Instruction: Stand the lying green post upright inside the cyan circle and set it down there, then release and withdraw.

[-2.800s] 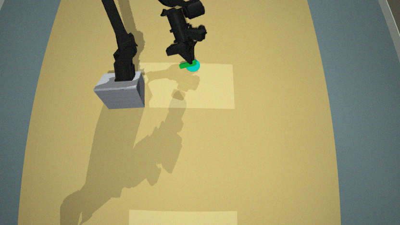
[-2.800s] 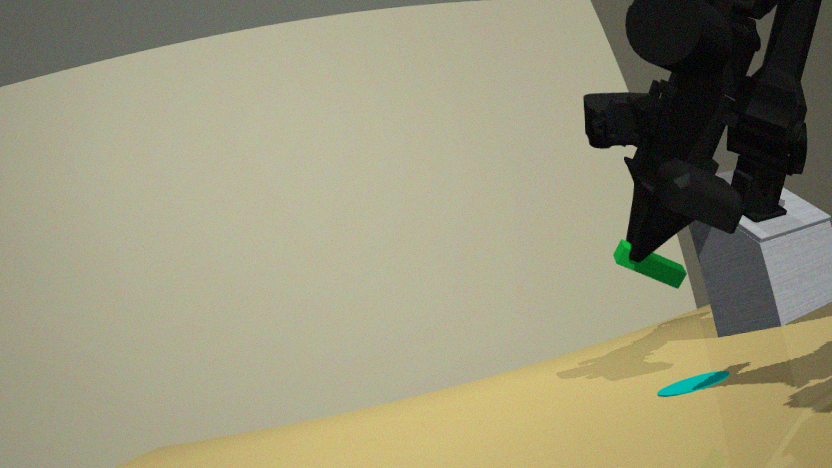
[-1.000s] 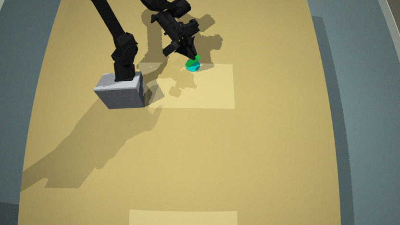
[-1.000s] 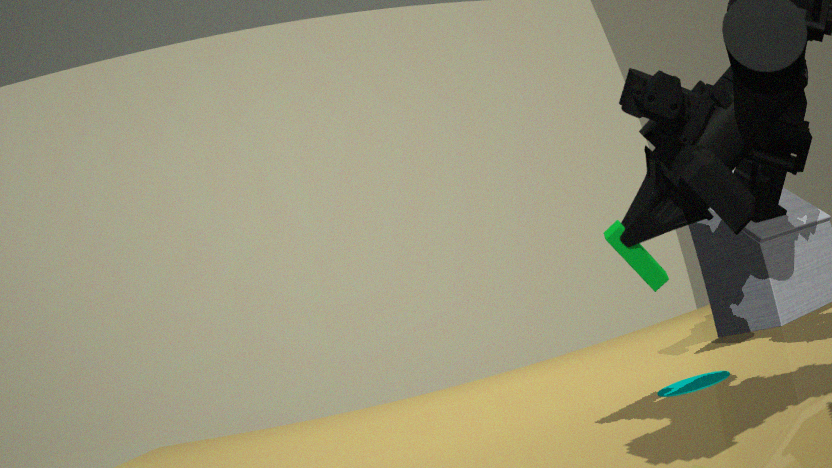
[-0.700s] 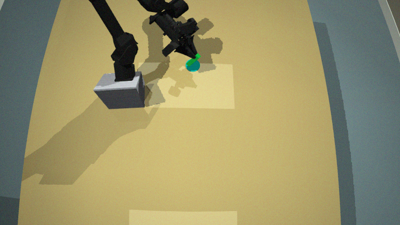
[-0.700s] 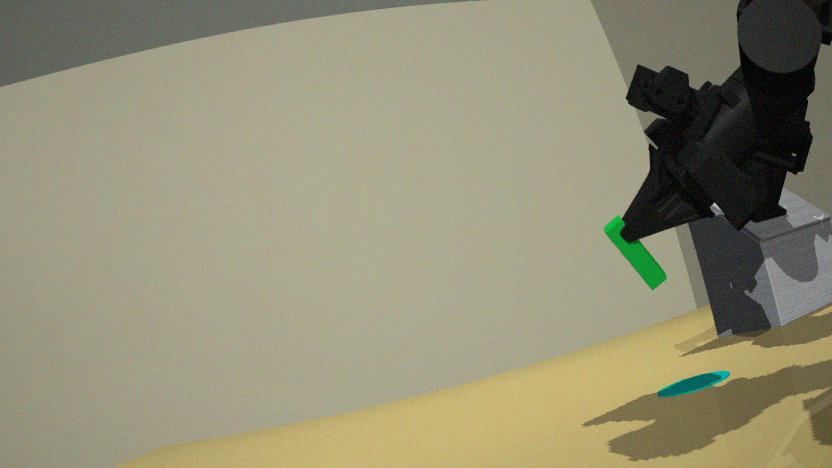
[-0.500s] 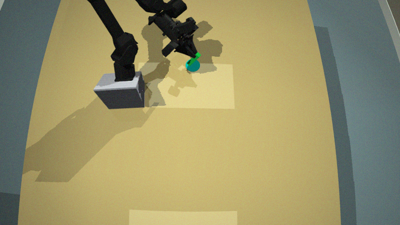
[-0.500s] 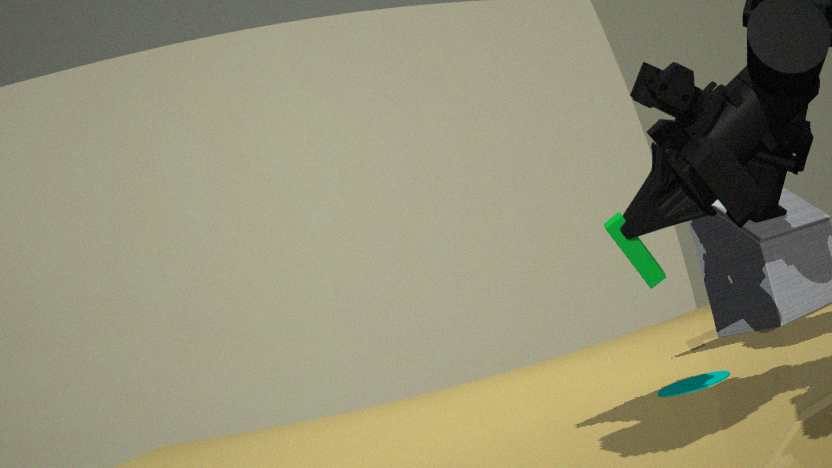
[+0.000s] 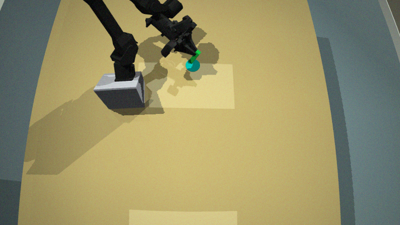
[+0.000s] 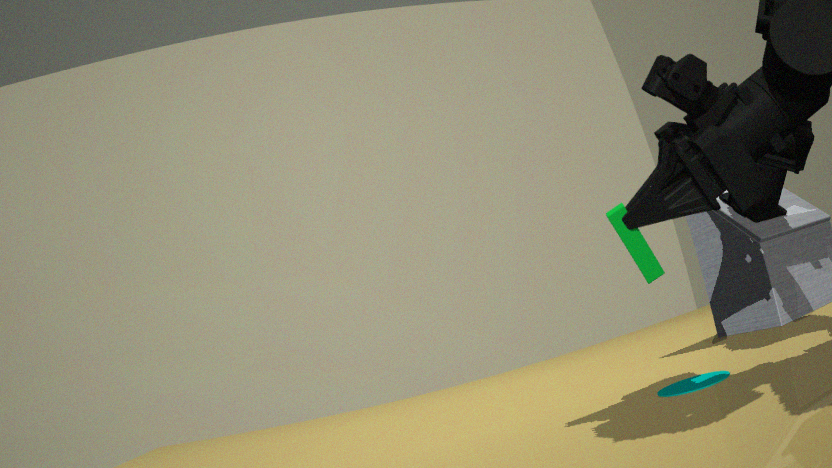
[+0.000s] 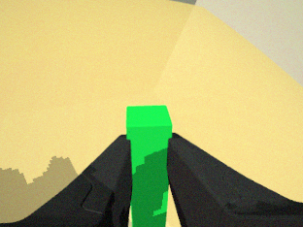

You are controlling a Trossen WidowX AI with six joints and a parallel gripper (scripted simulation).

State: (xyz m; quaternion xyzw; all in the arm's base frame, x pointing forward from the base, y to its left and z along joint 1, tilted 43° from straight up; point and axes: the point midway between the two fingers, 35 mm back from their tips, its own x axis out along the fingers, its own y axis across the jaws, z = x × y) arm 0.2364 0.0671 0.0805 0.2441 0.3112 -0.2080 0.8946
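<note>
The cyan circle is 1 cm behind my gripper tip, 3 cm to the left of it and 14 cm below it. The rest, counted from my gripper tip: green post: 1 cm behind, 2 cm below.
</note>
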